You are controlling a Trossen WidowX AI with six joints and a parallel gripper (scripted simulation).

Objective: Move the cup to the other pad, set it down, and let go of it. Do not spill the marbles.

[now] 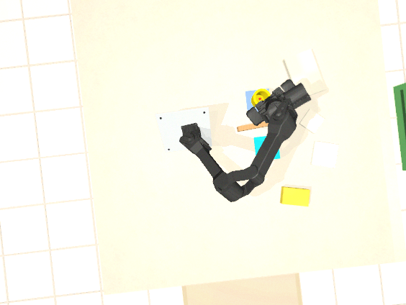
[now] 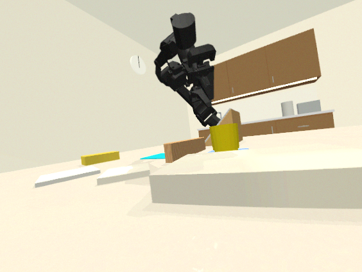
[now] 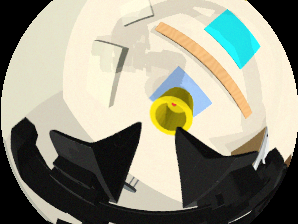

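The yellow cup is 20 mm behind my gripper tip, 20 mm to the left of it and 100 mm below it. From my gripper tip the other things lie so: wooden bar 20 mm behind, 80 mm to the right, 120 mm below; light blue pad 10 mm behind, 20 mm to the left, 140 mm below; cyan pad 20 mm behind, 180 mm to the right, 140 mm below.
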